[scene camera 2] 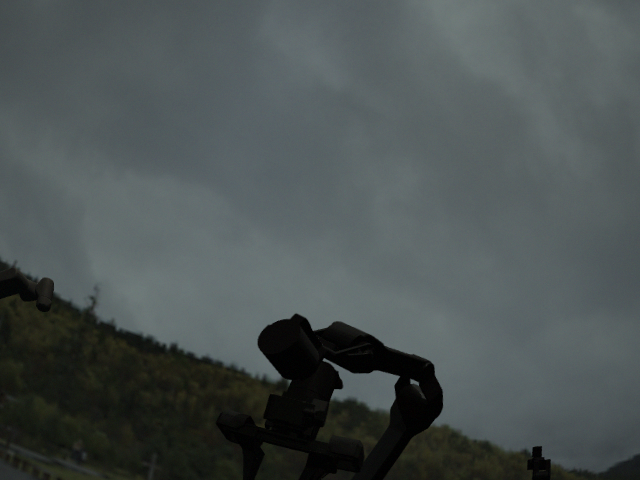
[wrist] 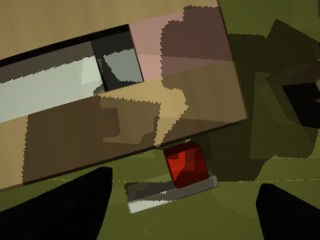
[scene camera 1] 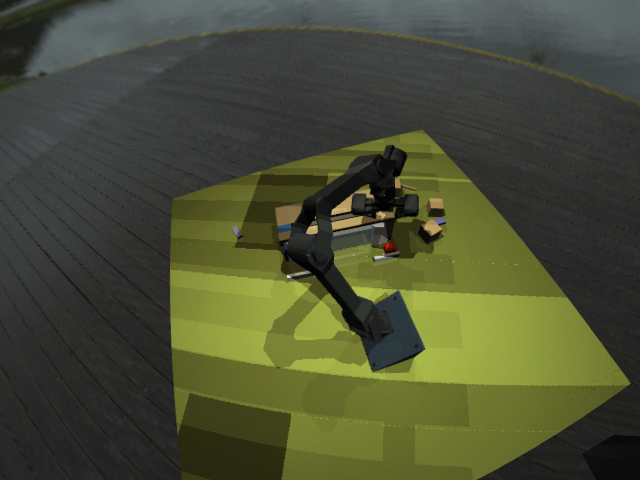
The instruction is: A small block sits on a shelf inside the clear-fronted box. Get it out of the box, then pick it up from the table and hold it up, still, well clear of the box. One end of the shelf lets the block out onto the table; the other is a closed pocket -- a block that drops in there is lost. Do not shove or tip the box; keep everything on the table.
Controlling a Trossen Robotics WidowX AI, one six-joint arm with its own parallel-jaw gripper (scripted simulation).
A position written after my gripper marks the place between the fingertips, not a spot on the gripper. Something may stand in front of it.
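Note:
My gripper (scene camera 1: 385,217) is here in scene camera 1, and the wrist view shows my gripper (wrist: 186,186) as well. I see a tan box (scene camera 1: 349,230), and in the wrist view I find the tan box (wrist: 89,89) again. There is a red block (wrist: 185,162) too. In scene camera 2 the red block is out of frame, and in scene camera 2 the tan box is out of frame as well.

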